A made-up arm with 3 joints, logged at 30 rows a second.
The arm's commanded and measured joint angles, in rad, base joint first. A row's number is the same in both.
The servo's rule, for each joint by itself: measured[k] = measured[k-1] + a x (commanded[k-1-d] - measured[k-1]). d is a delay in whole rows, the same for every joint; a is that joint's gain. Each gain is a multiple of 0.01, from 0.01 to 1. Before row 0 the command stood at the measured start. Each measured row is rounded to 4 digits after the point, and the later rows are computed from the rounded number. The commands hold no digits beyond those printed.
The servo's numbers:
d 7
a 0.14 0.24 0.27
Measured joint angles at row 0: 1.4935, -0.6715, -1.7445
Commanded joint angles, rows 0 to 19: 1.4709, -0.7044, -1.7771; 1.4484, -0.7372, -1.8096; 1.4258, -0.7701, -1.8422; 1.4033, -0.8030, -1.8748; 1.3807, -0.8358, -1.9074; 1.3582, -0.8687, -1.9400; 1.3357, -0.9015, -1.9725; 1.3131, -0.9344, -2.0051; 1.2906, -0.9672, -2.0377; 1.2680, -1.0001, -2.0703; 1.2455, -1.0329, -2.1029; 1.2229, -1.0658, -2.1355; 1.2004, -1.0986, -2.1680; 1.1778, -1.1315, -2.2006; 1.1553, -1.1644, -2.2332; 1.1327, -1.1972, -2.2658; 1.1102, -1.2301, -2.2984; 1.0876, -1.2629, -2.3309; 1.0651, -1.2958, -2.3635; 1.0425, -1.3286, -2.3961
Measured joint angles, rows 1 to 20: 1.4935, -0.6715, -1.7445; 1.4935, -0.6715, -1.7445; 1.4935, -0.6715, -1.7445; 1.4935, -0.6715, -1.7445; 1.4935, -0.6715, -1.7445; 1.4935, -0.6715, -1.7445; 1.4935, -0.6715, -1.7445; 1.4903, -0.6794, -1.7533; 1.4844, -0.6933, -1.7685; 1.4762, -0.7117, -1.7884; 1.4660, -0.7336, -1.8117; 1.4541, -0.7581, -1.8375; 1.4407, -0.7846, -1.8652; 1.4260, -0.8127, -1.8942; 1.4102, -0.8419, -1.9241; 1.3935, -0.8720, -1.9548; 1.3759, -0.9027, -1.9860; 1.3576, -0.9339, -2.0176; 1.3387, -0.9656, -2.0494; 1.3193, -0.9975, -2.0814
